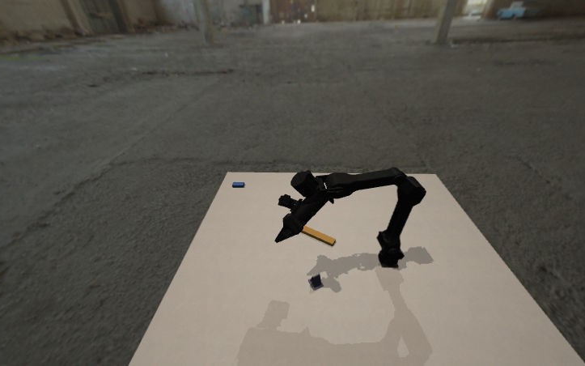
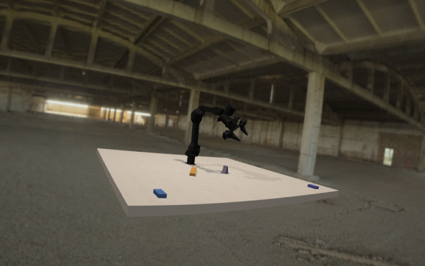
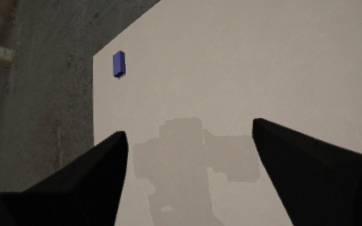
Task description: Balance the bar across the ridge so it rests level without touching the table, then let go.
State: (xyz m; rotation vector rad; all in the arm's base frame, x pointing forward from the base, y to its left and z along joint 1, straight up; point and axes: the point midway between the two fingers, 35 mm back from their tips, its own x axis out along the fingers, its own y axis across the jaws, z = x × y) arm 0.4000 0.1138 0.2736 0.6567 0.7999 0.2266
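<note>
My gripper tip is now 120 mm past the bar, 260 mm to the left of it and 250 mm above it. From my gripper tip the other things lie so: blue block (320 mm ahead, 630 mm to the right, 250 mm below).
</note>
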